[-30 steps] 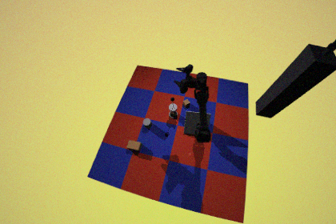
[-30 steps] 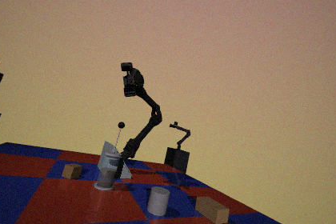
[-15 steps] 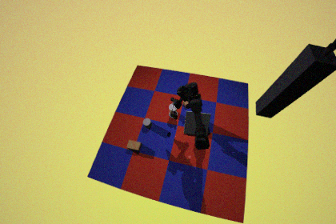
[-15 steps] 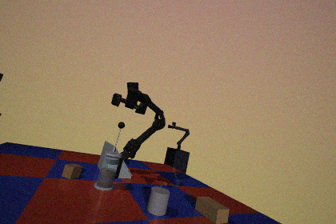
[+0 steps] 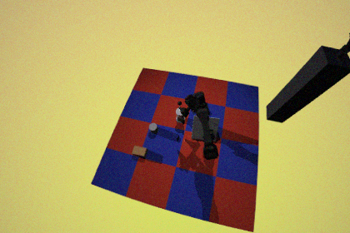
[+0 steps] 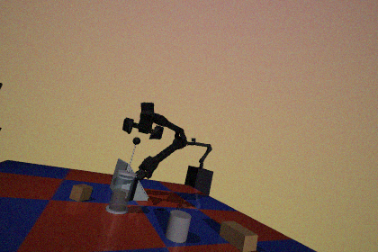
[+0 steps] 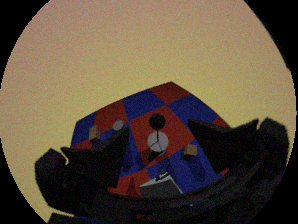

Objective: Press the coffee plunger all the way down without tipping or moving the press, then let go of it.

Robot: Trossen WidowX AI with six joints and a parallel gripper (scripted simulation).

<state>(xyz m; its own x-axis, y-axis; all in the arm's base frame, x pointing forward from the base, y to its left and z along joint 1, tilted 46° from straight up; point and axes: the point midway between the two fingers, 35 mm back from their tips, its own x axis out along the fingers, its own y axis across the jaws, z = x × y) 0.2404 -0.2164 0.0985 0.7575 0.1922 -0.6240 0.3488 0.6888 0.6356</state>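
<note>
The coffee press is 1 cm ahead of my gripper tip and 16 cm below it. Also, from my gripper tip: grey cylinder 23 cm ahead, 15 cm to the left, 26 cm below.
</note>
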